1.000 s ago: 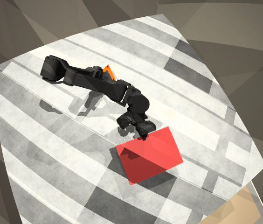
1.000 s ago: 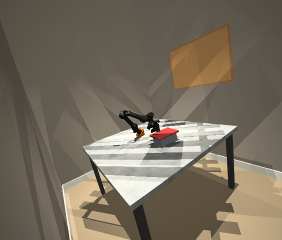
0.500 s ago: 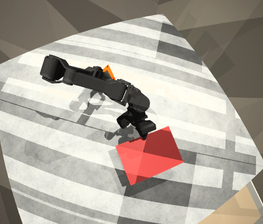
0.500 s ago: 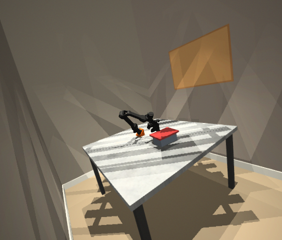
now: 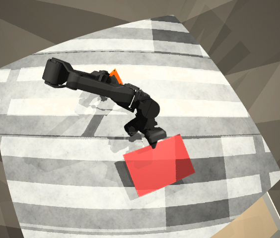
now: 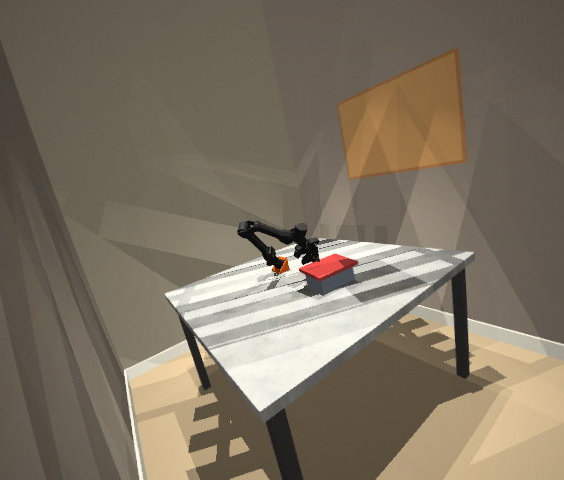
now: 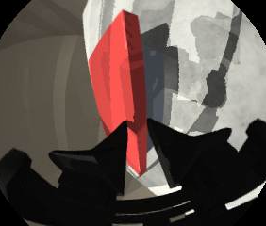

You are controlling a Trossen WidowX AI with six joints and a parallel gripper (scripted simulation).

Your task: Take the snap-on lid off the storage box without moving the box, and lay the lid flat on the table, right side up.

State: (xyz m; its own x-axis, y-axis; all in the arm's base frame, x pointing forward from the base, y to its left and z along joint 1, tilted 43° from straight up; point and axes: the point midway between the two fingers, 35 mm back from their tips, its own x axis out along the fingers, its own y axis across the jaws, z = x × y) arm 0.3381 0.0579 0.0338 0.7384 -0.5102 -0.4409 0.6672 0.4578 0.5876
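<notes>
My gripper tip is now 8 cm short of the red lid and 1 cm to the left of it. From my gripper tip the other things lie so: grey storage box: 8 cm ahead, 1 cm to the right, 5 cm below.
</notes>
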